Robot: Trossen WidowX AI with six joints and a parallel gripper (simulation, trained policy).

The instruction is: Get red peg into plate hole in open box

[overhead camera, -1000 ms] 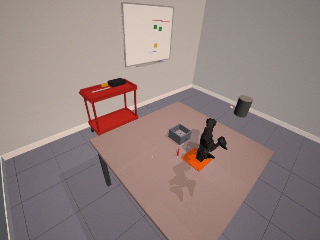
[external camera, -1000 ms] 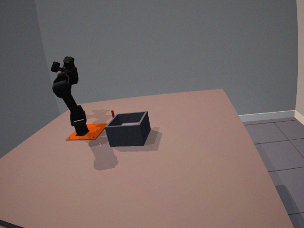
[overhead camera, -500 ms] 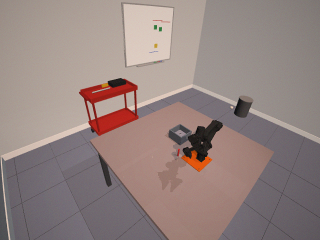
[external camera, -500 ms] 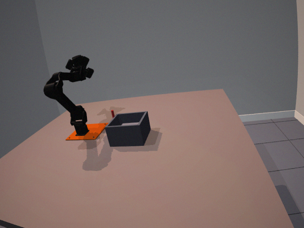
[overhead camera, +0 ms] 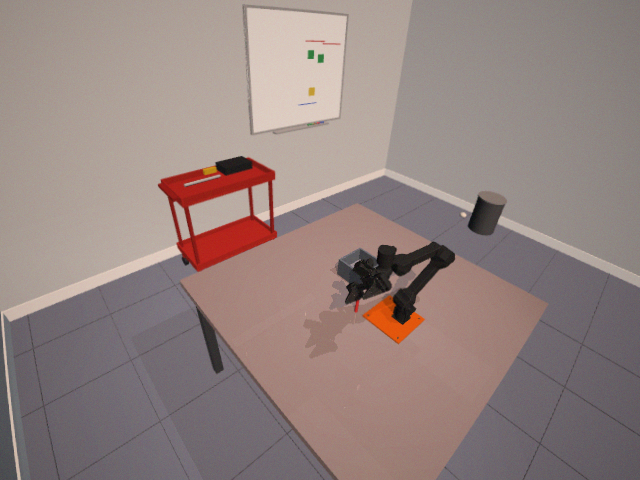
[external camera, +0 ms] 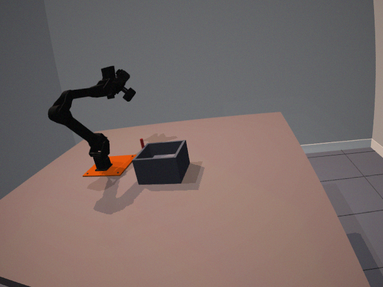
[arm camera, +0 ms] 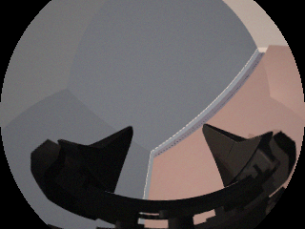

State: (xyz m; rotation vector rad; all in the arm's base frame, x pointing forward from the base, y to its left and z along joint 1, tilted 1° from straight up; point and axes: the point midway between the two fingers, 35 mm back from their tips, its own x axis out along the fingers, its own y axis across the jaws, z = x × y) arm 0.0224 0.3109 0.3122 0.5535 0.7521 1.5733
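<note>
My gripper tip is 140 mm short of the red peg, 210 mm to the left of it and 280 mm above it. The rest, counted from my gripper tip: dark grey box 300 mm ahead, 410 mm to the right, 290 mm below; grey plate 300 mm ahead, 410 mm to the right, 270 mm below.
</note>
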